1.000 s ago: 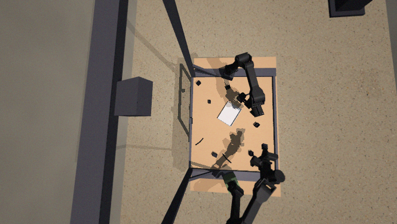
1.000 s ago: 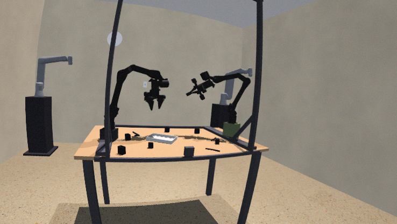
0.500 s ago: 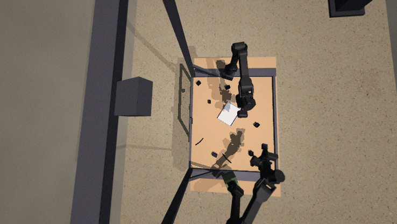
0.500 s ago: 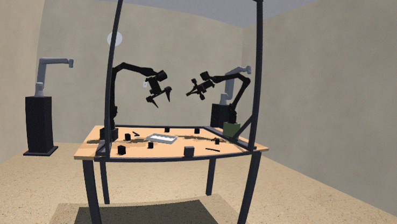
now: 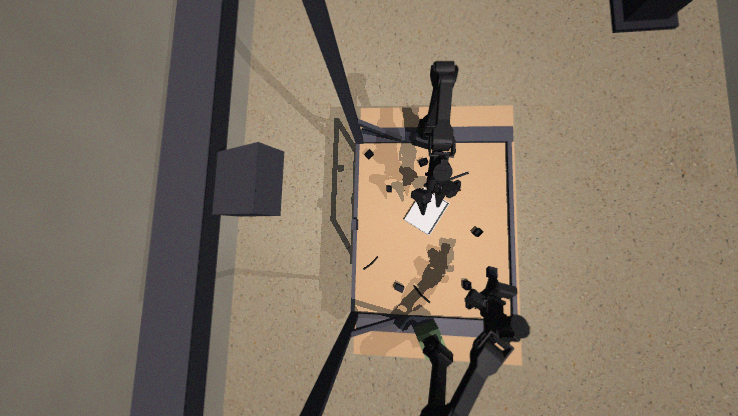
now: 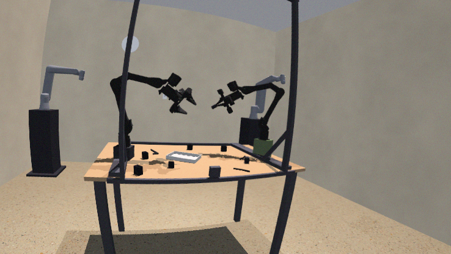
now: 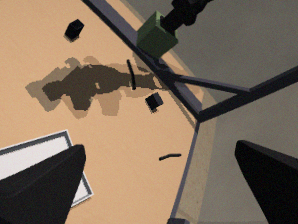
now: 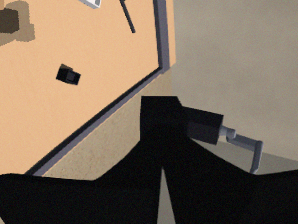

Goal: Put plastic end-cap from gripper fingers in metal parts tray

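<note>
Now: left hand 20 cm short of the plastic end-cap and 25 cm to the left of it. From my left hand the other things lie so: metal parts tray: 3 cm ahead, 1 cm to the right, 31 cm below.
</note>
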